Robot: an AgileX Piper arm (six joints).
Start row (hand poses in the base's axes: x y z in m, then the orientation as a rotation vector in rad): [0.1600, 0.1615, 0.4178, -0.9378, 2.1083, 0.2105]
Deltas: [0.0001, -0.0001, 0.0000, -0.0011, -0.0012, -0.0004]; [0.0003, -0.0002, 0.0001, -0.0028, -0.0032, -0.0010]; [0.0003, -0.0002, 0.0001, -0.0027, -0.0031, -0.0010]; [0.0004, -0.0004, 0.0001, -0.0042, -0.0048, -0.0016]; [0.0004, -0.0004, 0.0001, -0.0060, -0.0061, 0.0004]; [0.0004, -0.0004, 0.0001, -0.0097, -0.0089, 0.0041]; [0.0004, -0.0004, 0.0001, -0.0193, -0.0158, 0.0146]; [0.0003, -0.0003, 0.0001, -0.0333, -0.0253, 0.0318]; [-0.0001, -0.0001, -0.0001, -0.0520, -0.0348, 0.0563]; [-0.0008, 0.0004, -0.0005, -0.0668, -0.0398, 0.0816]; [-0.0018, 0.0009, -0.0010, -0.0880, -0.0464, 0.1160]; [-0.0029, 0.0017, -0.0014, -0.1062, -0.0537, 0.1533]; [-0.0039, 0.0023, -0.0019, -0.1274, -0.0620, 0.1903]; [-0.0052, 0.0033, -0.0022, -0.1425, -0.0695, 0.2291]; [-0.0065, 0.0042, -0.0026, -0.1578, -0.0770, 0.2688]
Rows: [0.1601, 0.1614, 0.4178, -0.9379, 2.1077, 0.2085]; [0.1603, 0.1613, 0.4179, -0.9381, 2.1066, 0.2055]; [0.1603, 0.1613, 0.4179, -0.9381, 2.1067, 0.2056]; [0.1604, 0.1611, 0.4179, -0.9382, 2.1058, 0.2029]; [0.1604, 0.1611, 0.4179, -0.9413, 2.1043, 0.2014]; [0.1604, 0.1611, 0.4179, -0.9472, 2.1011, 0.1980]; [0.1604, 0.1611, 0.4179, -0.9635, 2.0930, 0.1899]; [0.1603, 0.1612, 0.4179, -0.9892, 2.0805, 0.1793]; [0.1599, 0.1614, 0.4177, -1.0253, 2.0658, 0.1675]; [0.1592, 0.1619, 0.4173, -1.0602, 2.0534, 0.1624]; [0.1582, 0.1624, 0.4168, -1.1082, 2.0364, 0.1544]; [0.1571, 0.1632, 0.4164, -1.1571, 2.0158, 0.1505]; [0.1561, 0.1638, 0.4159, -1.2070, 1.9944, 0.1428]; [0.1548, 0.1648, 0.4156, -1.2550, 1.9706, 0.1427]; [0.1535, 0.1657, 0.4152, -1.3037, 1.9456, 0.1427]
